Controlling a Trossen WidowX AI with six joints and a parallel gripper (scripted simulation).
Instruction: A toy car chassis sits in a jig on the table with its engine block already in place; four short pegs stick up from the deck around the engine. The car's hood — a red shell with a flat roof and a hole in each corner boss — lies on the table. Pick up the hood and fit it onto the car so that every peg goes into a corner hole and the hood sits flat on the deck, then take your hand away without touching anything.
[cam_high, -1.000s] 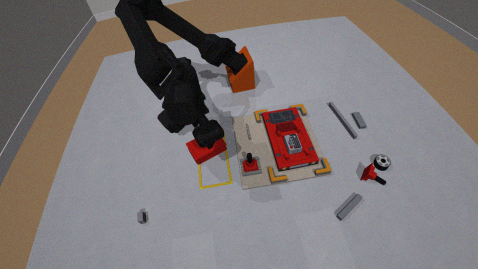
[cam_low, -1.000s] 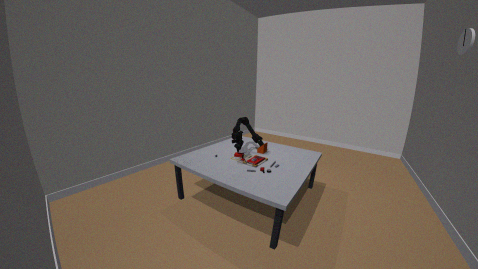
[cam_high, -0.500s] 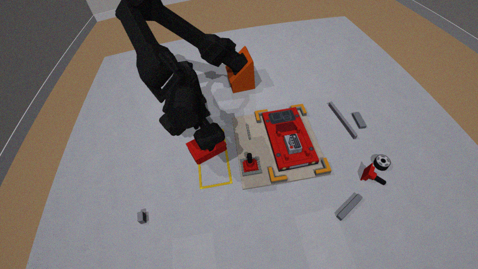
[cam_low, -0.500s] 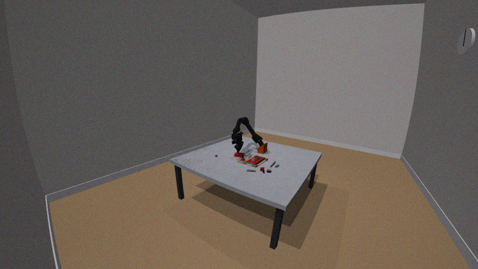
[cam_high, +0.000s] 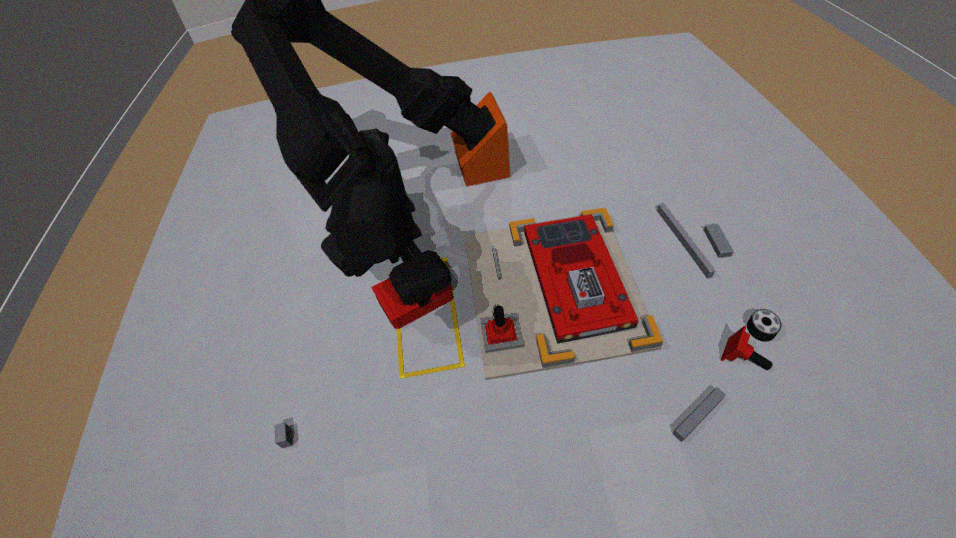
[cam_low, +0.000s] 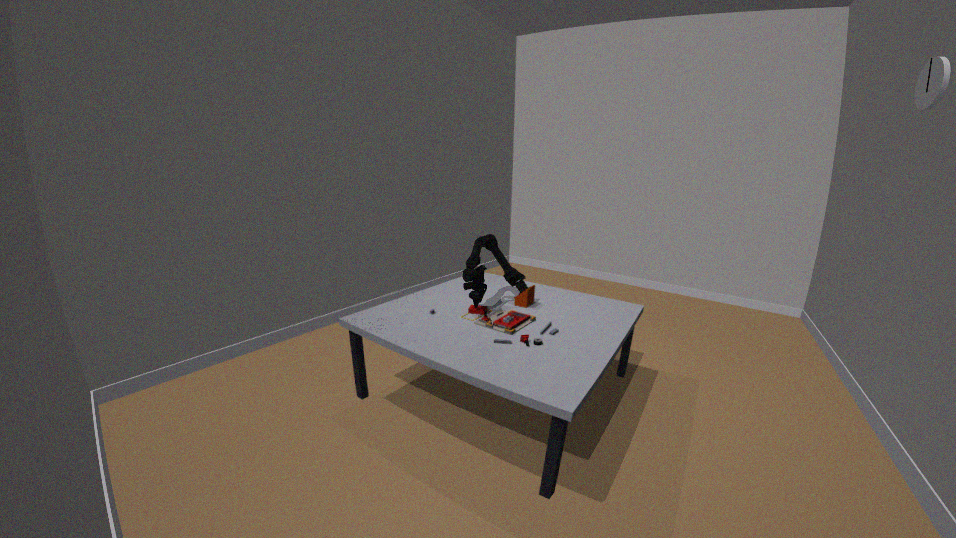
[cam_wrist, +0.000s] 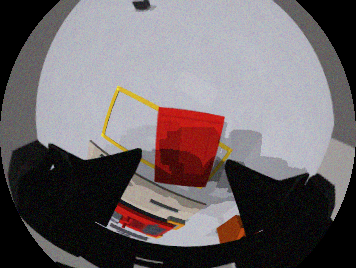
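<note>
The red hood is 20 mm below my gripper tip. The rest, counted from my gripper tip: grey engine block 80 mm ahead, 230 mm to the left, 10 mm below; then wheel 200 mm ahead, 440 mm to the left, 30 mm below.
</note>
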